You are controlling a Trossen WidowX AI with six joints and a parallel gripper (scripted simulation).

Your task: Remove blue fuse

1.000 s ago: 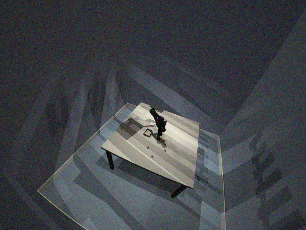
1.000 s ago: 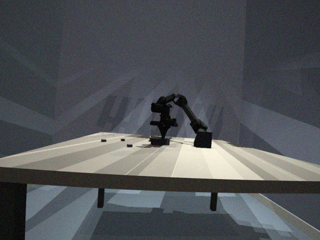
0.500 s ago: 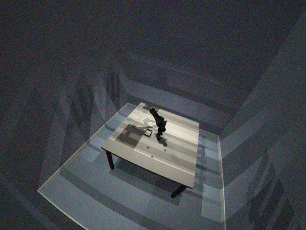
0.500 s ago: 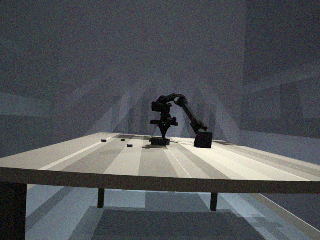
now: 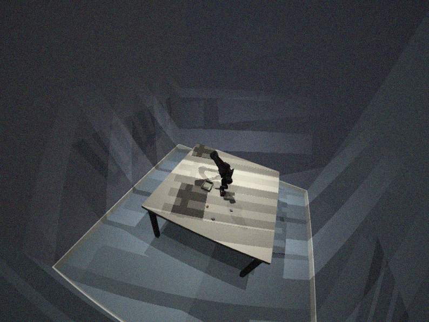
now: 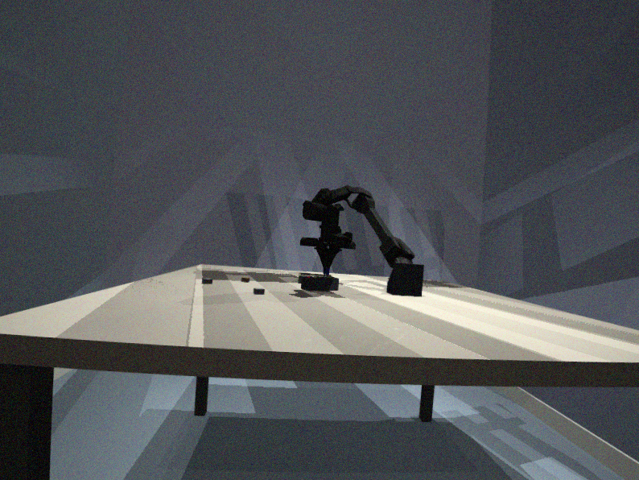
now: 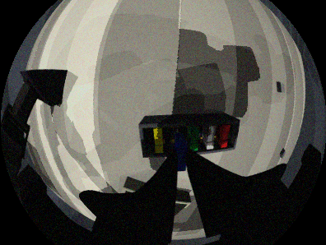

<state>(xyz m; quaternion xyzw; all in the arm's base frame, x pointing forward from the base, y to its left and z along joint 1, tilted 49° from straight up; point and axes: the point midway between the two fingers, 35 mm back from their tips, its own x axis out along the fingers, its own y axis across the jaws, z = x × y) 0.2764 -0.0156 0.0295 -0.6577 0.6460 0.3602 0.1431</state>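
Right now my gripper tip is 20 mm short of the green fuse, 10 mm to the right of it and 40 mm above it. Also, from my gripper tip: white fuse: 40 mm ahead, 10 mm to the left, 40 mm below; blue fuse: 10 mm below; yellow fuse: 20 mm behind, 10 mm to the right, 40 mm below.
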